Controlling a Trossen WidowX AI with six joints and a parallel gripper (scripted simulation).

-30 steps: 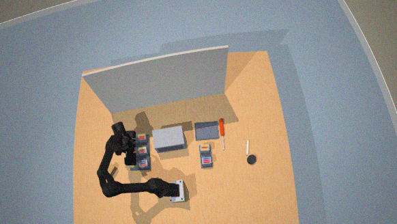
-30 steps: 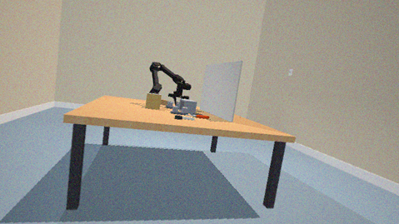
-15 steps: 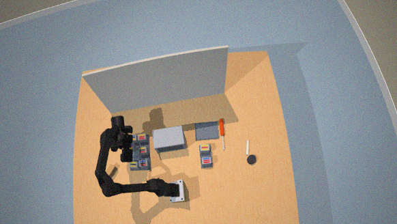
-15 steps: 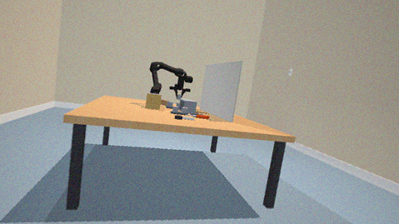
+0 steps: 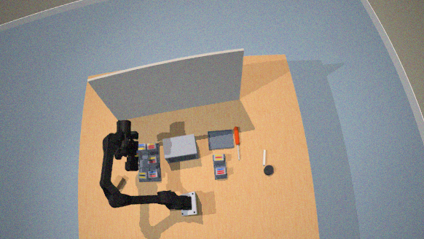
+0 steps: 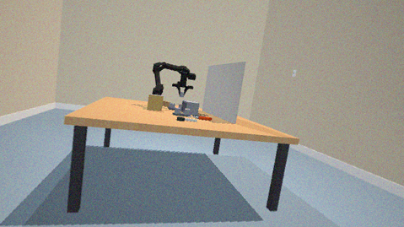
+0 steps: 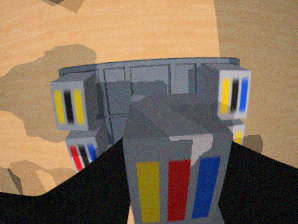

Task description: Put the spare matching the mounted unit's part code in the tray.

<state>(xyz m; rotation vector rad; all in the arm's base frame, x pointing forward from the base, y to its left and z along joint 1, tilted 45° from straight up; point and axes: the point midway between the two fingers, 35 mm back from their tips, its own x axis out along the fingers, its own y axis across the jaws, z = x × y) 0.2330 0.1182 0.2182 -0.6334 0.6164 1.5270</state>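
The dark grey tray lies 410 mm to the right of my gripper tip, 120 mm below it and 110 mm ahead of it. From my gripper tip the other things lie so: brown block (140 mm to the left, 110 mm behind, 100 mm below); mounted unit (200 mm to the right, 80 mm below, 50 mm ahead); grey spare (20 mm above).
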